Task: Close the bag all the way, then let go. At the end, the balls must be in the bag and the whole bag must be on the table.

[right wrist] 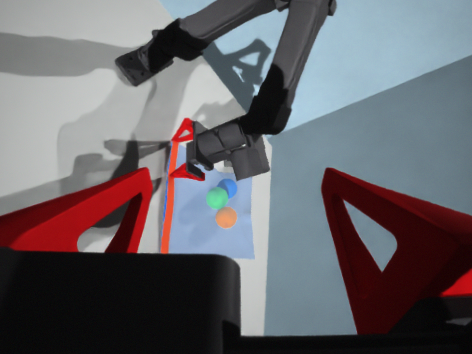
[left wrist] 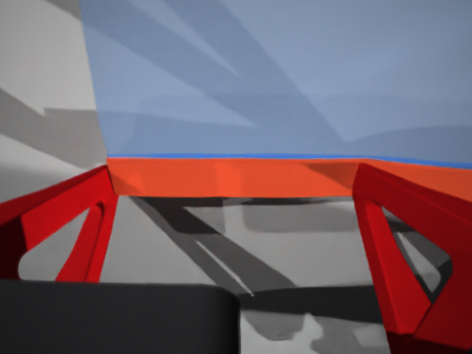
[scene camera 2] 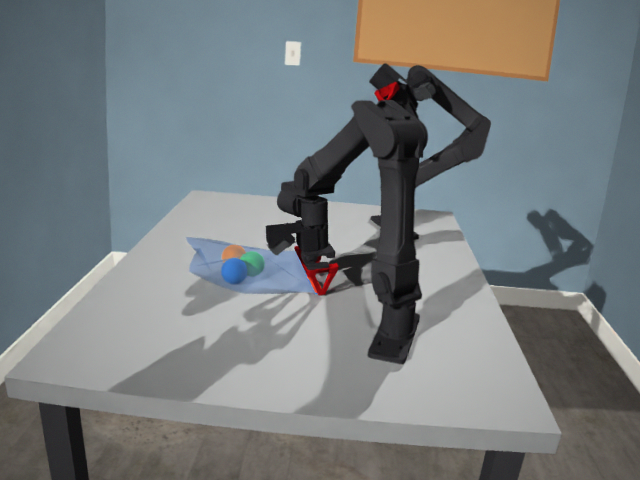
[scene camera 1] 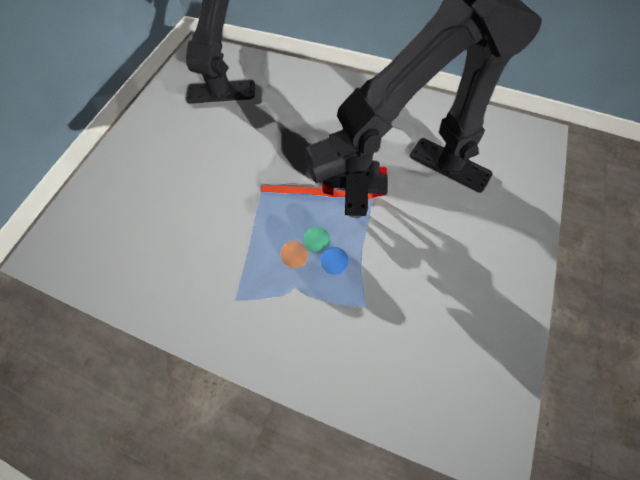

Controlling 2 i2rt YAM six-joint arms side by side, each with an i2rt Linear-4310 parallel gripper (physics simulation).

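Note:
A see-through blue bag (scene camera 1: 258, 268) (scene camera 2: 281, 273) (left wrist: 280, 65) (right wrist: 200, 240) lies on the table with an orange strip (scene camera 1: 289, 189) (left wrist: 175, 177) (right wrist: 168, 210) along one edge. An orange ball (scene camera 1: 294, 254) (scene camera 2: 231, 253) (right wrist: 226, 218), a green ball (scene camera 1: 316, 239) (scene camera 2: 253, 263) (right wrist: 216, 198) and a blue ball (scene camera 1: 334, 260) (scene camera 2: 233, 270) (right wrist: 229, 188) show through it. My left gripper (scene camera 1: 355, 191) (scene camera 2: 312, 273) (left wrist: 235, 177) (right wrist: 172, 158) is open, low at the strip's right end in scene camera 1, fingertips apart along the strip. My right gripper (scene camera 2: 386, 91) is open, high and away from the bag.
The grey table (scene camera 1: 155, 232) (scene camera 2: 129, 330) carries both arms. The right arm's base (scene camera 1: 219, 91) stands at the upper left in scene camera 1, the left arm's base (scene camera 1: 451, 164) at the right. Blue walls stand beyond the table.

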